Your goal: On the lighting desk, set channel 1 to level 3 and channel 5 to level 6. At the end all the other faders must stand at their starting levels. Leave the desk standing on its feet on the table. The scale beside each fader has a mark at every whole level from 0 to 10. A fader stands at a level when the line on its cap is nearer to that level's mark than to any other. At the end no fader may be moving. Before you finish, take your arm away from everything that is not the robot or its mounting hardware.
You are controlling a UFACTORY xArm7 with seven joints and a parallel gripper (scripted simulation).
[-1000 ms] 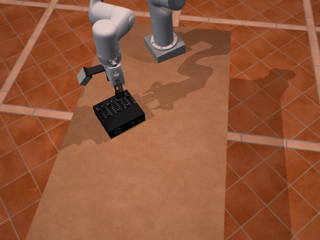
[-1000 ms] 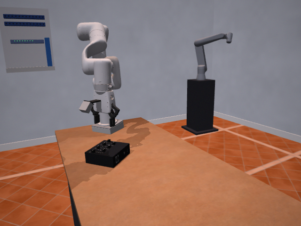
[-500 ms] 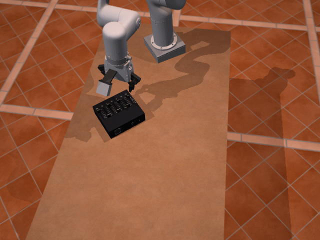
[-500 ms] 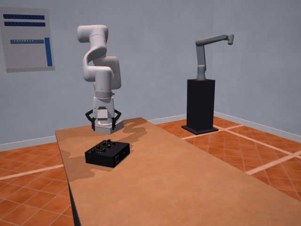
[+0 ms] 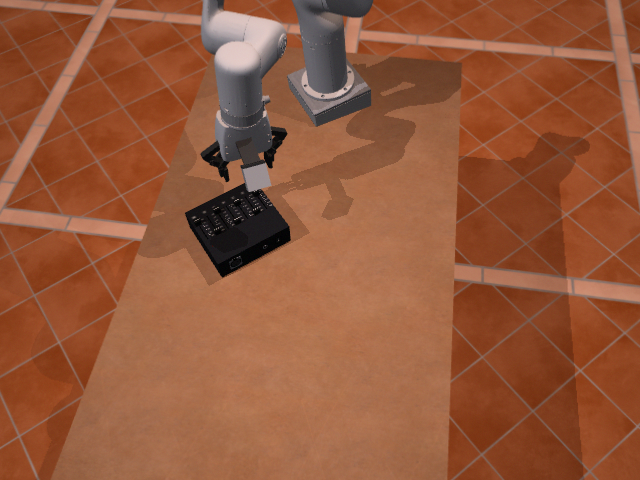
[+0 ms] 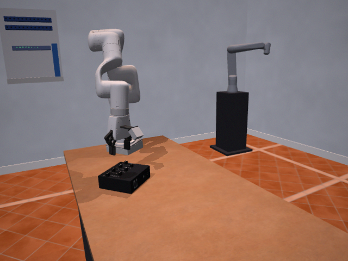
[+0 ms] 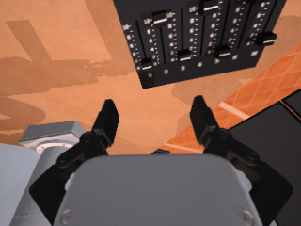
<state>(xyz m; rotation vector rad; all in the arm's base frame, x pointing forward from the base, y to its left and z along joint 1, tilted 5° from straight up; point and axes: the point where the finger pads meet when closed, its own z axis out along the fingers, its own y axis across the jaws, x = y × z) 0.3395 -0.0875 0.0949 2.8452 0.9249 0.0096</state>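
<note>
The channel 1 fader cap lies 5 cm below my hand, 2 cm to the left of it and 2 cm ahead of it. Also, from my hand: channel 2 fader cap 6 cm ahead, 5 cm below, 3 cm to the left.
</note>
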